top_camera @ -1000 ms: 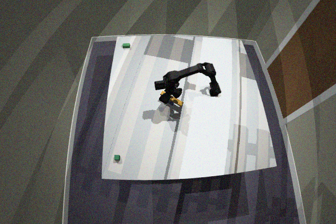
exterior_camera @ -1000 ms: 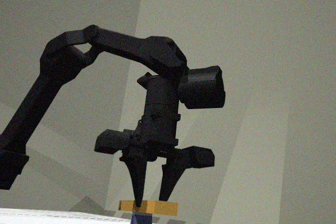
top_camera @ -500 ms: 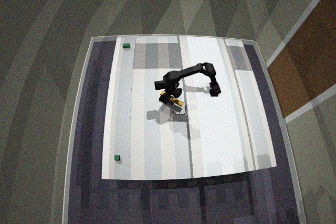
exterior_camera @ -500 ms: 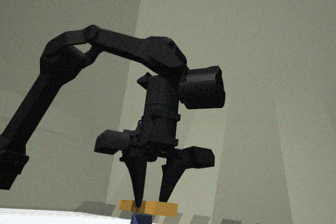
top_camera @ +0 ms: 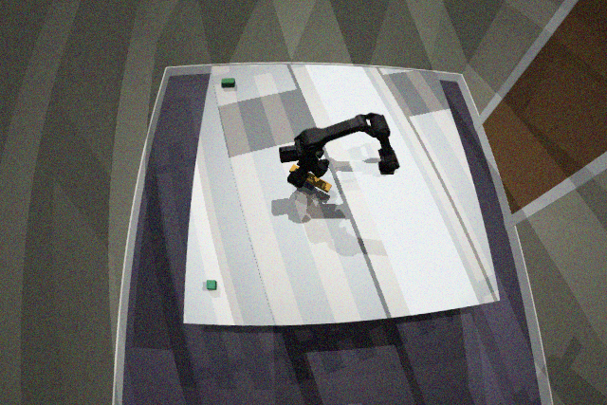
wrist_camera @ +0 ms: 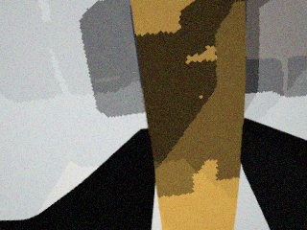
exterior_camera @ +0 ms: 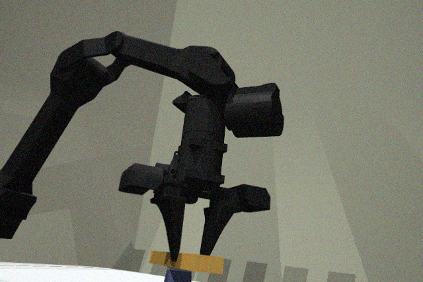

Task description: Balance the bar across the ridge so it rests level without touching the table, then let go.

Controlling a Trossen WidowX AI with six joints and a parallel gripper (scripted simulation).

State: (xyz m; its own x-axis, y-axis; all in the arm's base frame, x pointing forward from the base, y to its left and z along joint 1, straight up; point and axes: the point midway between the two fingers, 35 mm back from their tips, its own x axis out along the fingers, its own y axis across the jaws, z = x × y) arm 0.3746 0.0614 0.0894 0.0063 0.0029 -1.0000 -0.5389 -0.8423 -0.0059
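My gripper tip is now 20 mm past the bar and 10 mm to the right of it.
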